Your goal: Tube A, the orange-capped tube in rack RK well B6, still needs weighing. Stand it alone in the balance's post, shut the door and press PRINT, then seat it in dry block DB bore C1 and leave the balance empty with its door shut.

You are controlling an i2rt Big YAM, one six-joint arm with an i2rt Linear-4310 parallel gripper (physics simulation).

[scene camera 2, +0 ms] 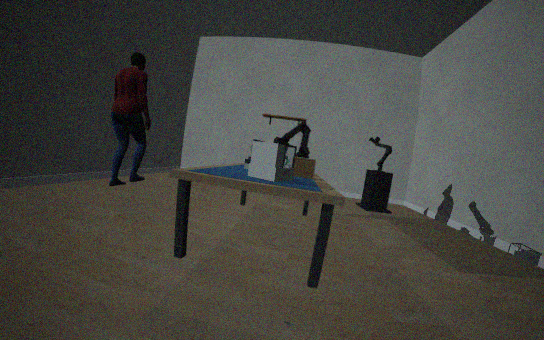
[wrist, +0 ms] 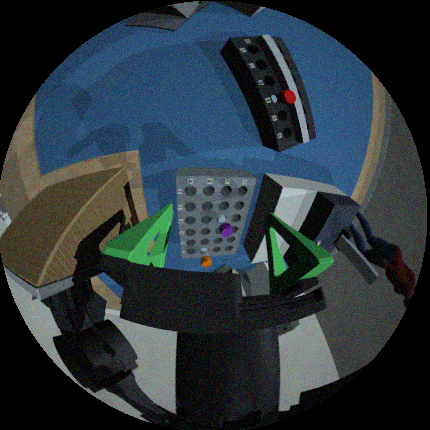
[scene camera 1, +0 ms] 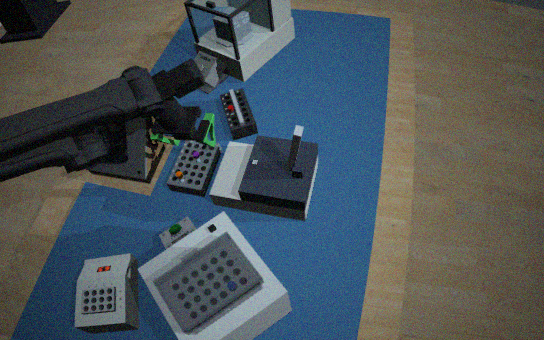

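Seen in the pictures: gripper, fingertip midpoint: point(wrist: 221, 212) point(scene camera 1: 196, 143); arm's base at its link origin: point(scene camera 2: 303, 165) point(wrist: 59, 259) point(scene camera 1: 111, 136).
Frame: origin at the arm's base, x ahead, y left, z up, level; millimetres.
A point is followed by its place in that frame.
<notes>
Tube A's orange cap point(scene camera 1: 179, 174) {x 189, y -69, z -34 mm} point(wrist: 206, 261) {x 188, y -62, z -34 mm} stands upright in the grey rack RK point(scene camera 1: 187, 189) {x 202, y -86, z -67 mm} point(wrist: 216, 173) {x 207, y 42, z -66 mm}, at the rack's end away from the column letters. My gripper point(scene camera 1: 187, 134) {x 205, y 15, z -34 mm} point(wrist: 221, 212) {x 205, y 15, z -34 mm} is open and empty, its green fingers wide apart above the rack's other end. The balance point(scene camera 1: 270, 50) {x 319, y 381, z -60 mm}, a white base with a dark-framed glass chamber, stands at the top in scene camera 1; its door's state and the post are not clear. A small grey panel point(scene camera 1: 207, 64) {x 169, y 269, z -17 mm} sits before it. A white unit with a red display and several bores point(scene camera 1: 121, 295) {x 146, y -350, z -26 mm}, seemingly dry block DB, is at lower left.
A purple-capped tube point(scene camera 1: 196, 154) {x 214, y -14, z -34 mm} point(wrist: 226, 230) {x 211, y -10, z -34 mm} also stands in RK. A black rack point(scene camera 1: 246, 131) {x 303, y 86, z -70 mm} point(wrist: 253, 95) {x 244, y 128, z -66 mm} holds a red-capped tube point(scene camera 1: 230, 107) {x 262, y 127, z -32 mm} point(wrist: 290, 96) {x 263, y 127, z -32 mm}. A dark-lidded device point(scene camera 1: 277, 170) {x 403, y -59, z -8 mm} with an upright handle stands close beside RK. A large white block unit point(scene camera 1: 272, 307) {x 435, y -336, z 21 mm} holds a blue tube.
</notes>
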